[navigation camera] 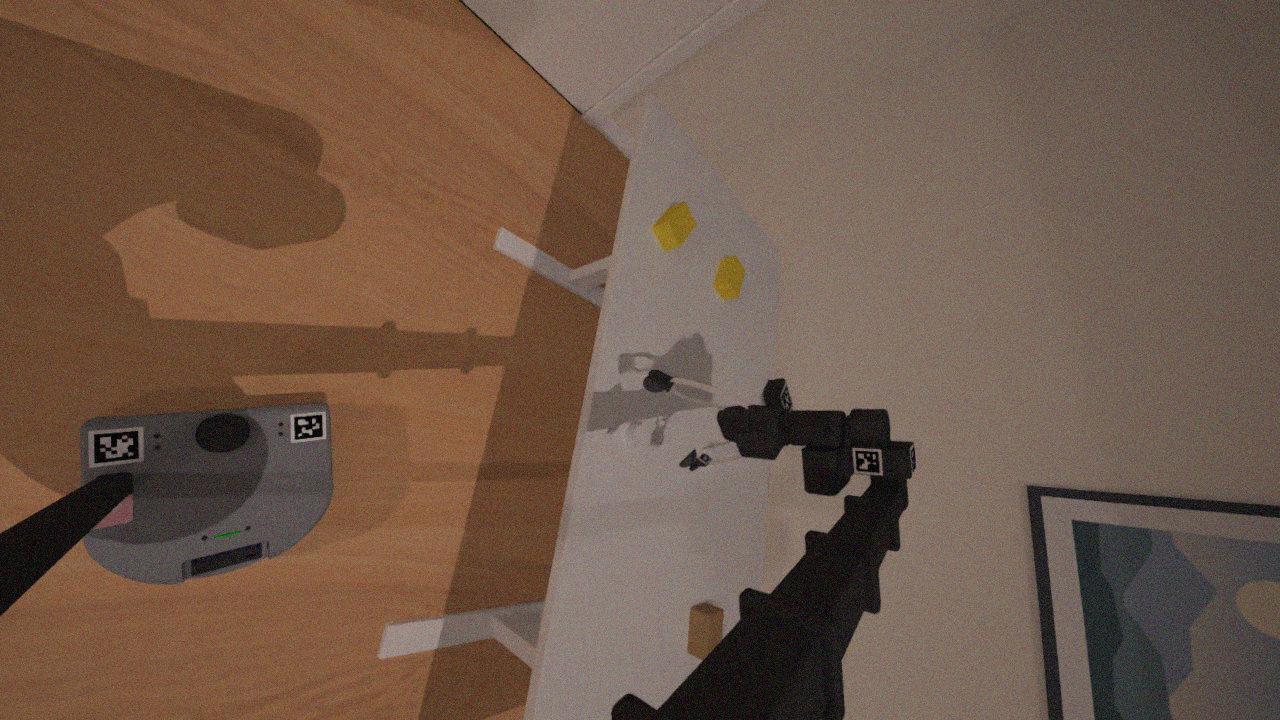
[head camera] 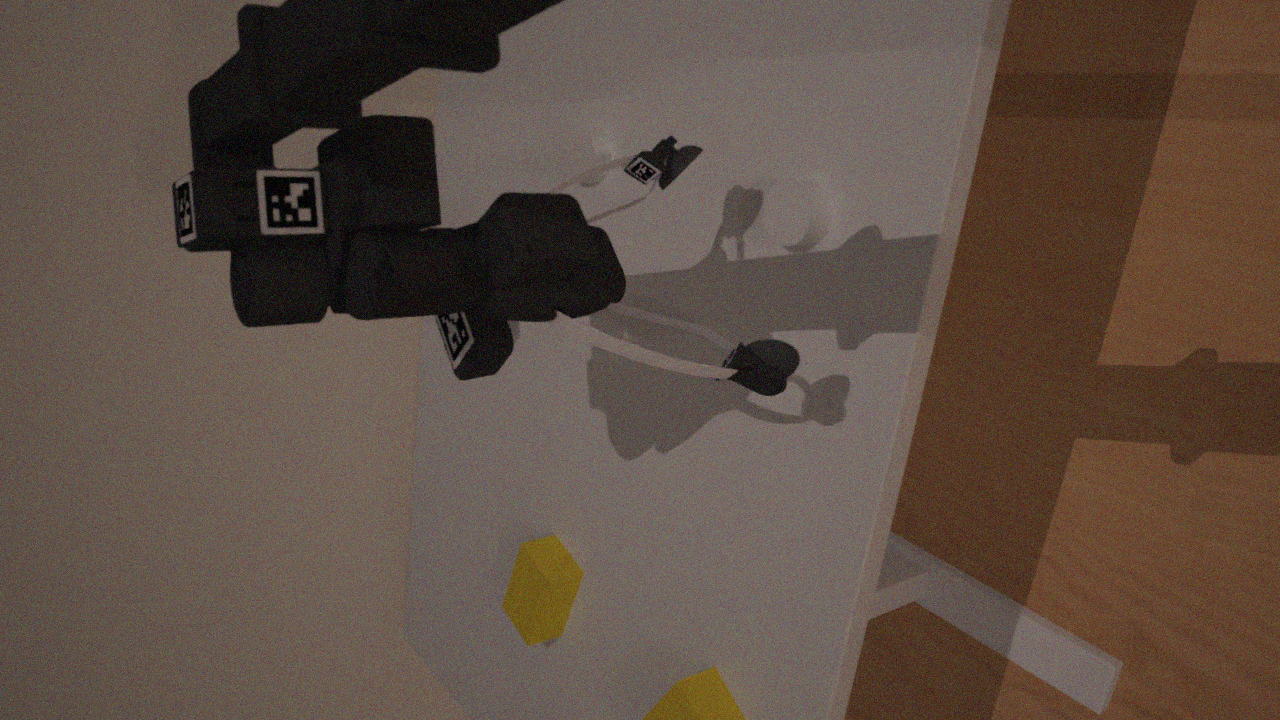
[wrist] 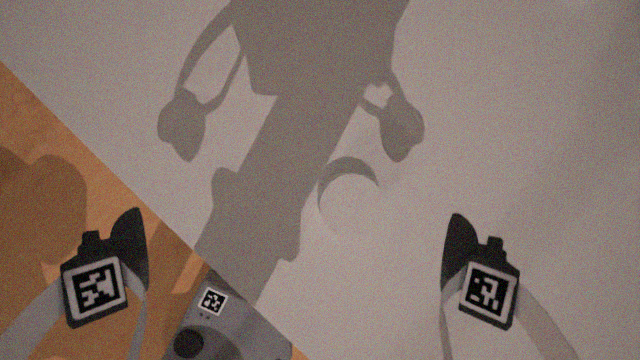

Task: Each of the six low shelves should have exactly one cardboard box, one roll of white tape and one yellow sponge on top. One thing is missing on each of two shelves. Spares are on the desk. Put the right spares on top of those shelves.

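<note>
My gripper (head camera: 714, 265) (navigation camera: 675, 420) (wrist: 298, 239) is open and empty, above the white desk (head camera: 716, 555) (navigation camera: 626, 537) (wrist: 550, 150). A roll of white tape (head camera: 805, 210) (wrist: 350, 202) stands out faintly against the desk; in the wrist view it lies ahead of the fingertips, right of centre, beside the arm's shadow. A second pale roll (head camera: 604, 145) shows faintly in the head view near the far finger. Two yellow sponges lie apart on the desk: one sponge (head camera: 543, 591) (navigation camera: 729, 277), and another sponge (head camera: 698, 698) (navigation camera: 674, 225) nearer the edge. A cardboard box (navigation camera: 705, 629) lies beside the arm. The low shelves do not show.
The wall (head camera: 223, 492) (navigation camera: 984, 268) runs along the desk's back. White desk legs (head camera: 1029, 635) (navigation camera: 429, 634) reach out over the wooden floor (navigation camera: 402, 134). My base (navigation camera: 268, 483) (wrist: 235, 320) stands on the floor beside the desk. A framed picture (navigation camera: 1042, 573) hangs on the wall.
</note>
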